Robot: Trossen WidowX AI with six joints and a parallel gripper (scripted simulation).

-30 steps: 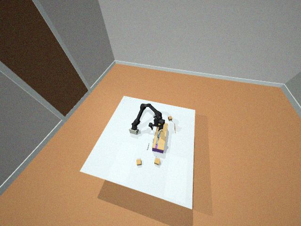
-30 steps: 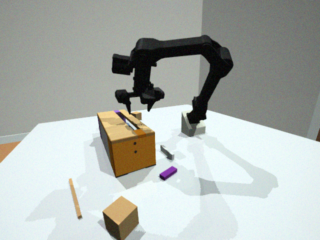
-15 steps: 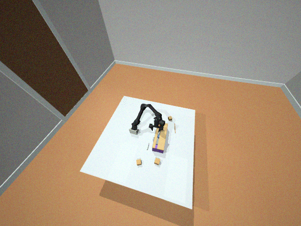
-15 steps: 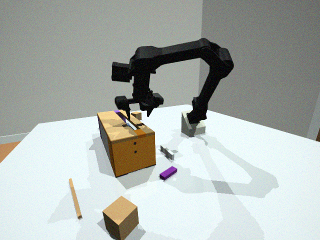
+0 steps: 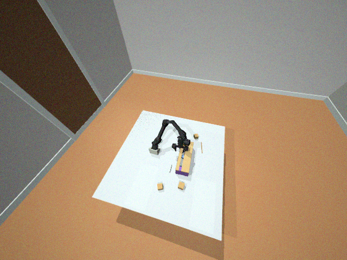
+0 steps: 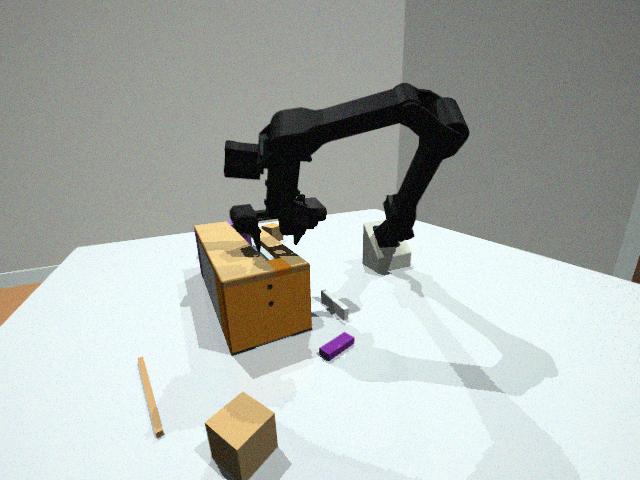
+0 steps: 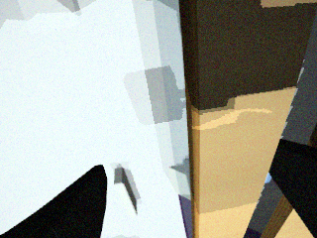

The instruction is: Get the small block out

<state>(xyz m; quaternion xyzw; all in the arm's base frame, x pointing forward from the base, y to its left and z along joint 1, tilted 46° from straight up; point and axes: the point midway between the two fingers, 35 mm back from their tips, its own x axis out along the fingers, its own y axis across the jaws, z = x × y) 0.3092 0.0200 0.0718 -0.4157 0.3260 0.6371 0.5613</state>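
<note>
My gripper tip is now 40 mm short of the box, 20 mm to the left of it and 50 mm above it. Round my gripper tip: thin wooden stick (230 mm ahead, 220 mm to the left, 110 mm below); then blue block (50 mm ahead, 30 mm to the right, 20 mm below); then tan cube (120 mm ahead, 350 mm to the left, 80 mm below).
</note>
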